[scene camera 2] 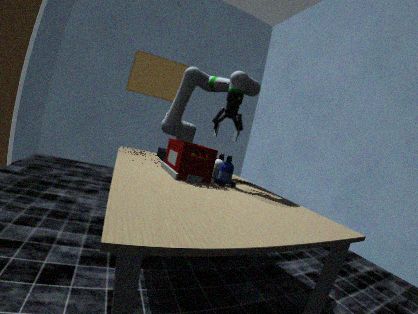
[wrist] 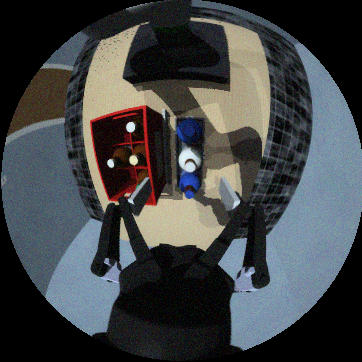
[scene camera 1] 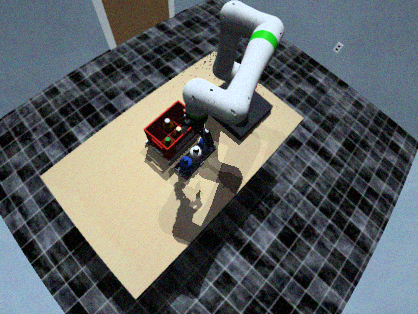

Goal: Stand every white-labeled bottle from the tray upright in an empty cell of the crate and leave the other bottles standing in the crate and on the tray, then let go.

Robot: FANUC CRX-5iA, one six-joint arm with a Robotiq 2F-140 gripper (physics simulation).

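Places are measured from the arm's base along level axes (x right, y ahead, z up), in millimetres.
Pixels of known places: gripper, fingertip midpoint: (scene camera 2: 224,138) (wrist: 184,183) (scene camera 1: 195,140); arm's base, link origin: (wrist: 171,33).
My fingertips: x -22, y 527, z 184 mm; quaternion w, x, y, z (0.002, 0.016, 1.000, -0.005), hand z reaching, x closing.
Observation:
Ahead of a thing's pixels: the offset from my fingertips to its top centre. Level surfaces: height alone.
The white-labeled bottle @[dy -3, dx -10, dz -86 mm] (scene camera 1: 196,151) (scene camera 2: 218,167) (wrist: 187,156) stands on the tray (scene camera 1: 187,176) (wrist: 202,143) between a blue bottle @[dy +82, dx -5, dz -86 mm] (scene camera 1: 185,162) (scene camera 2: 225,172) (wrist: 189,180) and another blue bottle @[dy -92, dx -12, dz -86 mm] (scene camera 1: 202,143) (wrist: 189,131). The red crate @[dy -32, dx +181, dz -70 mm] (scene camera 1: 162,116) (scene camera 2: 197,162) (wrist: 154,127) stands beside the tray. It holds several brown bottles with white, cream and green caps, one @[dy -32, dx +225, dz -83 mm] (wrist: 120,153) in the middle of the row away from the tray; that row's end cells look empty. My gripper (scene camera 1: 198,124) (scene camera 2: 226,135) (wrist: 184,183) is open and empty, high above the bottles. One finger partly hides the crate's near end in the wrist view.
The arm's dark base plate (scene camera 1: 256,115) (wrist: 220,60) is on the table @[dz -246 mm] (scene camera 1: 100,200) (scene camera 2: 200,220) (wrist: 250,50), beyond the crate and tray in the wrist view. The crate's wall rises close beside the tray. Arm shadows fall across the tray side of the table.

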